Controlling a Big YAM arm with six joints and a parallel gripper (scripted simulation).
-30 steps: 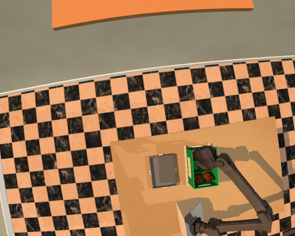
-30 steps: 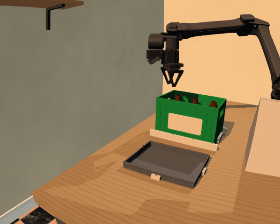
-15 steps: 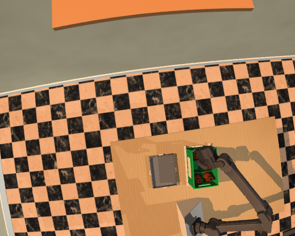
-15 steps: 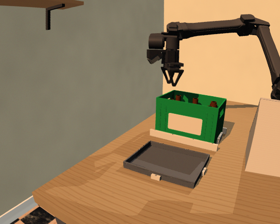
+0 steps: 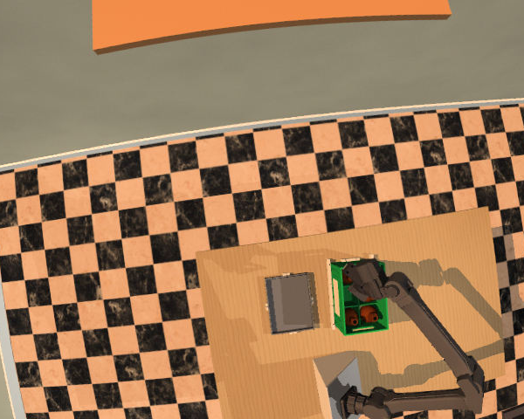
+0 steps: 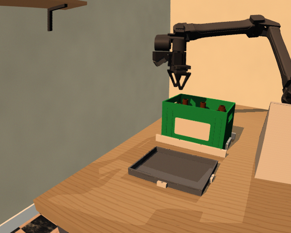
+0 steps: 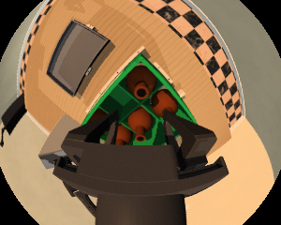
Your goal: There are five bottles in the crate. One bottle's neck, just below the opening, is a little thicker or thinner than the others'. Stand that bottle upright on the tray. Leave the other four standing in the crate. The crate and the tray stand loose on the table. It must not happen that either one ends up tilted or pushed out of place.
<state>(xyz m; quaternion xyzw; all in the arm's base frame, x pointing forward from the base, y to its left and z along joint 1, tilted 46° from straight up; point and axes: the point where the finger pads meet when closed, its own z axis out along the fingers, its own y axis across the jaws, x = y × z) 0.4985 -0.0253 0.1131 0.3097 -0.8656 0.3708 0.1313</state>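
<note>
My hand is 150 mm above the green crate, 90 mm past it and 40 mm to the left of it. Round my hand: dark grey tray 250 mm to the left, 220 mm below, 90 mm behind.
</note>
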